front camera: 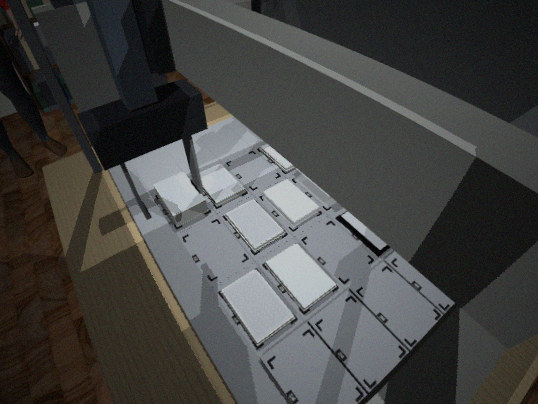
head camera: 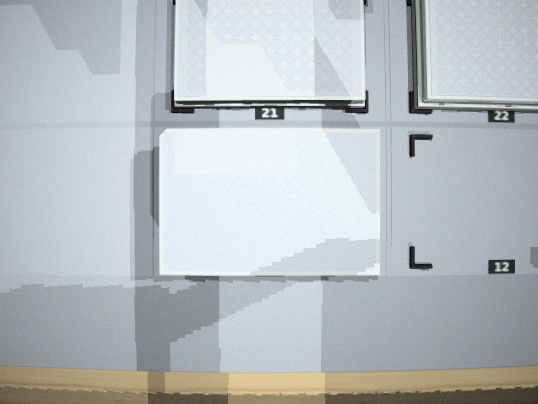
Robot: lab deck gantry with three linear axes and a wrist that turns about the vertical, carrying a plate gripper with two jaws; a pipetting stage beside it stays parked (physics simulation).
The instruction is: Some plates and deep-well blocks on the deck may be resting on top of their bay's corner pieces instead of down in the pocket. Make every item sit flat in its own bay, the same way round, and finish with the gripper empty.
Labels:
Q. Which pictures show the gripper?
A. The front camera view only.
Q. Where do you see a bay 44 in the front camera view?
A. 429, 291

